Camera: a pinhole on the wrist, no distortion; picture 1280 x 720 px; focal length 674.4 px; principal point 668.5 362.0 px. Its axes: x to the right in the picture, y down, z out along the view. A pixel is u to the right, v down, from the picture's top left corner.
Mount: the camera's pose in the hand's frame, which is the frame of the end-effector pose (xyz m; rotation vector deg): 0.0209 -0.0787 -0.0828 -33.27 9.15 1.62
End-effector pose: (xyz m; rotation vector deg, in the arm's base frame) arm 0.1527 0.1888 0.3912 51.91 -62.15 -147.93
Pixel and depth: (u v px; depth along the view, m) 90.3 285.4 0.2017
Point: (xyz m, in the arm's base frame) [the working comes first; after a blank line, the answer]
In the camera's frame: -0.1729 -0.0229 0.2017

0.1718 0.2964 0.5245
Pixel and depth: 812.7 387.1 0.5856
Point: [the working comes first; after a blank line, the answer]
In the camera's frame: 0.1252 0.0218 0.5856

-0.2636 0.1285 0.6677
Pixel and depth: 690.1 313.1 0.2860
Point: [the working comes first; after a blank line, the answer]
In the camera's frame: 0.0092 -0.0207 0.2860

-0.0064 0.2113 0.4888
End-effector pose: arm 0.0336 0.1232 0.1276 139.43 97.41 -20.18
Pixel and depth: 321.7 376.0 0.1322
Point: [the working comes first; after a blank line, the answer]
In the camera's frame: -0.0680 0.0027 0.1322

0.0183 0.0901 0.1013
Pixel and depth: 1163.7 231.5 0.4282
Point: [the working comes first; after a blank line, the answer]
In the camera's frame: 0.3144 -0.0829 0.4282

0.2130 0.3865 -0.2385
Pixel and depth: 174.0 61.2 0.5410
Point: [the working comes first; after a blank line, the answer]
In the camera's frame: -0.3967 -0.2413 0.5410

-0.0936 -0.2775 -0.3313
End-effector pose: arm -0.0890 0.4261 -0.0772 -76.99 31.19 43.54
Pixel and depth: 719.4 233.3 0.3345
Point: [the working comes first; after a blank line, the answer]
In the camera's frame: 0.0252 -0.0638 0.3345

-0.0801 0.6655 -0.1462
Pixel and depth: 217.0 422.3 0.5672
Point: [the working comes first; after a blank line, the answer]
In the camera's frame: -0.3797 0.0507 0.5672

-0.5132 0.8033 0.0111
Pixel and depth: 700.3 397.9 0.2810
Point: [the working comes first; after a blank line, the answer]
In the camera's frame: 0.0132 0.0150 0.2810

-0.1179 0.5795 -0.1657
